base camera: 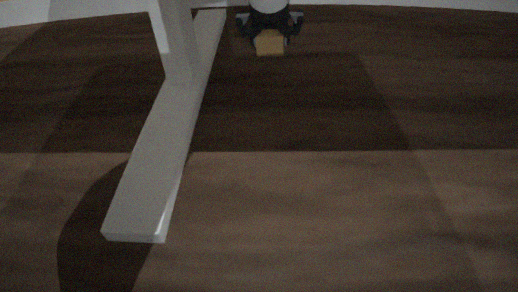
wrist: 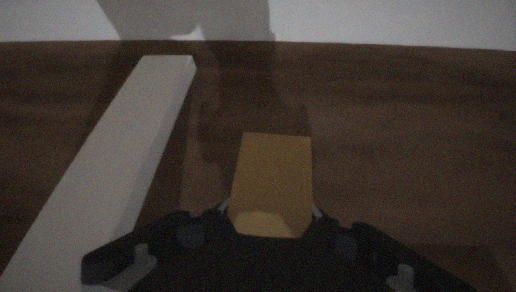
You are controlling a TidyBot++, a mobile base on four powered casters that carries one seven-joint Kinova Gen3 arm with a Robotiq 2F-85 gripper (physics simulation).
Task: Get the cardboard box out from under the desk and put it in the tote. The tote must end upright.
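Places are measured from the arm's base along level axes (x left, y down, z back), in centimetres.
Where they show: gripper, fingertip midpoint: (base camera: pixel 270 43) (wrist: pixel 269 211).
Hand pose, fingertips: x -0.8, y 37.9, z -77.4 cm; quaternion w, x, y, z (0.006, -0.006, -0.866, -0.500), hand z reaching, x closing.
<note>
After its pixels a point has its place.
The cardboard box (base camera: pixel 270 46) @(x -0.8, y 37.1, z -74.3 cm) (wrist: pixel 274 172) @(x -1.1, y 34.6, z -79.7 cm) is a small orange-brown block at the floor under the desk, square between the fingers. My gripper (base camera: pixel 271 40) @(x -0.8, y 37.9, z -77.4 cm) (wrist: pixel 269 211) @(x -0.8, y 37.9, z -77.4 cm) is shut on it, with a finger against each of its two sides. The box's far part sticks out beyond the fingertips in the wrist view, and its near end is hidden by the gripper body. Whether it touches the floor cannot be told. The tote does not show in either view.
The desk's long pale foot (base camera: pixel 150 155) (wrist: pixel 100 145) lies on the floor to the left of the gripper and the box. An upright desk leg (base camera: pixel 175 40) @(x 15.5, y 27.8, z -60.4 cm) rises from it. A white wall (wrist: pixel 400 20) @(x -20.5, y 35.8, z -106.2 cm) stands behind, beyond the dark wood floor (base camera: pixel 325 200) @(x -7.3, y 39.7, z -35.5 cm) (wrist: pixel 425 150) @(x -18.4, y 39.7, z -85.1 cm).
</note>
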